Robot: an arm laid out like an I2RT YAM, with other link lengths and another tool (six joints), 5 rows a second.
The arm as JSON. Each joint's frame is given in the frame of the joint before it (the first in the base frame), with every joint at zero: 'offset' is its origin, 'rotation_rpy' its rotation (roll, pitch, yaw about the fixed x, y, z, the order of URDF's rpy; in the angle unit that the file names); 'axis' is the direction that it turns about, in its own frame. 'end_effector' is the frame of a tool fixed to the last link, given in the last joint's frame.
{
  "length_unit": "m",
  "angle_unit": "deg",
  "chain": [
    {
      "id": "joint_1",
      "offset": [
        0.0,
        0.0,
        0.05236
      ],
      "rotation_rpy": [
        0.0,
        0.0,
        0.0
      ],
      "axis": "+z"
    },
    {
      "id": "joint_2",
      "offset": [
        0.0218,
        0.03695,
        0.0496
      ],
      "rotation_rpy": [
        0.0,
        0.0,
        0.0
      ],
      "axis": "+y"
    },
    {
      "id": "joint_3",
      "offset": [
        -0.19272,
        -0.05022,
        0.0
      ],
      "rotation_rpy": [
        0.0,
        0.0,
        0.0
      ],
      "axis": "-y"
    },
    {
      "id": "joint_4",
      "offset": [
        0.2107,
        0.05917,
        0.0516
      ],
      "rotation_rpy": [
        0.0,
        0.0,
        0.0
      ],
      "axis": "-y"
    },
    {
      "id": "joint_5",
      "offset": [
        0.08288,
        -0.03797,
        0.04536
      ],
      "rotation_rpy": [
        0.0,
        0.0,
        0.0
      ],
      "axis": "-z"
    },
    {
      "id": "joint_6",
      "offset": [
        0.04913,
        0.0,
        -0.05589
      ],
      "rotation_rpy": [
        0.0,
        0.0,
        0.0
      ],
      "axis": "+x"
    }
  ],
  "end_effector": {
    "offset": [
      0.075,
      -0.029,
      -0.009
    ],
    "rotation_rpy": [
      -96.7,
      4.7,
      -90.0
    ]
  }
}
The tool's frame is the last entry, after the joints.
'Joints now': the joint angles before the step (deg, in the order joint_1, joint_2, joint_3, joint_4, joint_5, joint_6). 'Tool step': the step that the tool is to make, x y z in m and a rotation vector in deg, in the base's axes. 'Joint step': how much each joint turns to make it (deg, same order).
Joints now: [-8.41 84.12 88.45 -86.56 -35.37 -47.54]
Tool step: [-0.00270 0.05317 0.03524 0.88 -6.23 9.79]
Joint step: [12.37 -1.76 6.78 -0.39 -0.57 3.38]
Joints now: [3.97 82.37 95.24 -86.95 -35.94 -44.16]
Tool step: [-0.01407 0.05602 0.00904 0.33 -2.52 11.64]
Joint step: [13.50 0.47 2.20 2.04 0.71 2.12]
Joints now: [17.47 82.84 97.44 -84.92 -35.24 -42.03]
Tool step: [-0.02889 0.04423 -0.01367 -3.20 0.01 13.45]
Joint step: [12.55 1.50 -1.47 0.47 2.48 -2.15]
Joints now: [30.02 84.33 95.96 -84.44 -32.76 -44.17]
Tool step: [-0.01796 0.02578 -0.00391 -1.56 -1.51 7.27]
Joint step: [7.79 1.00 0.11 1.18 2.19 -0.16]
